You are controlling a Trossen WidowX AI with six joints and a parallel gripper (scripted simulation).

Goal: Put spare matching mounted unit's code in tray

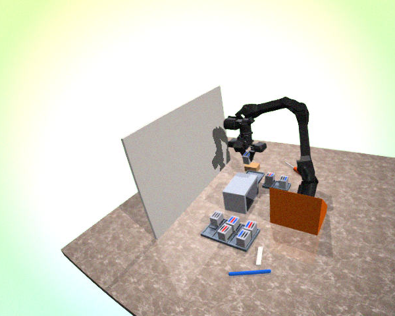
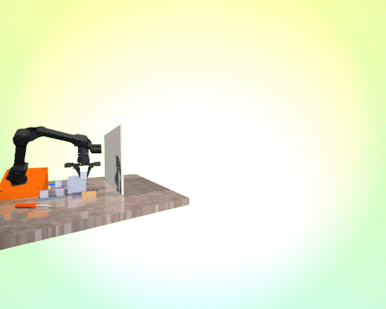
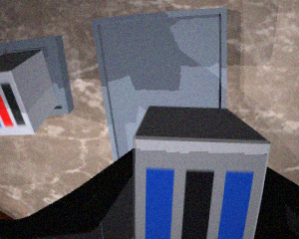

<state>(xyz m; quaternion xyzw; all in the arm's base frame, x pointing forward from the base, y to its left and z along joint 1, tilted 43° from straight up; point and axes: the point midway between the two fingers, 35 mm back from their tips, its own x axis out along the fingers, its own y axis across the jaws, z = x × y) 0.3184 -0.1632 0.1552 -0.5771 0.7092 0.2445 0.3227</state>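
Now: gripper tip 10 mm past the flat grey tray and 100 mm above it. Also, from my gripper tip: tan block (20 mm ahead, 90 mm to the right, 90 mm below); grey spare (30 mm above); grey mounted unit (30 mm behind, 190 mm to the left, 60 mm below).
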